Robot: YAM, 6 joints.
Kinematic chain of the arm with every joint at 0, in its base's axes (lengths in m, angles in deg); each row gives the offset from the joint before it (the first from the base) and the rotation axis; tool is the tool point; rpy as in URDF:
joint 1: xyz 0 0 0.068 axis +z
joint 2: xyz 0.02 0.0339 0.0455 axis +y
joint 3: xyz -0.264 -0.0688 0 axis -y
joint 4: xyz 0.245 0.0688 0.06 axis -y
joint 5: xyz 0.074 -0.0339 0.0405 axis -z
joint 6: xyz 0.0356 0 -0.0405 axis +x
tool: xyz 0 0 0 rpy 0 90 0
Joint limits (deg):
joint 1: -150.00..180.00
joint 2: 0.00..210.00
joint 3: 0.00..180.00
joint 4: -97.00..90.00
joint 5: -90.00..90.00
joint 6: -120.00..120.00
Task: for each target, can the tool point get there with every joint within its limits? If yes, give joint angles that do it. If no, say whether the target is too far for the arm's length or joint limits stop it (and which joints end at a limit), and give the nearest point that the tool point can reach.
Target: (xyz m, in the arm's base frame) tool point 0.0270 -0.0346 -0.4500
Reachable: no: joint limits stop it (at a limit: joint 2) | nearest point 0.0575 -0.0737 -0.3454 | short by 0.116 m
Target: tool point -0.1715 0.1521 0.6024
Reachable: yes | joints 132.53 79.80 99.34 44.61 -41.47 -85.86
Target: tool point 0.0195 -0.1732 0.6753
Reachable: yes | joints -72.32 89.20 140.63 3.26 73.01 -60.72
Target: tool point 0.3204 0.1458 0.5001
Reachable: yes | joints 24.12 98.31 125.17 -47.63 -3.38 59.22
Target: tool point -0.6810 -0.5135 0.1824
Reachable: no: too far | nearest point -0.5140 -0.3876 0.1651 | short by 0.210 m
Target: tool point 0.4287 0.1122 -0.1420
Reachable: yes | joints 10.98 170.66 87.79 41.74 -53.29 -35.14
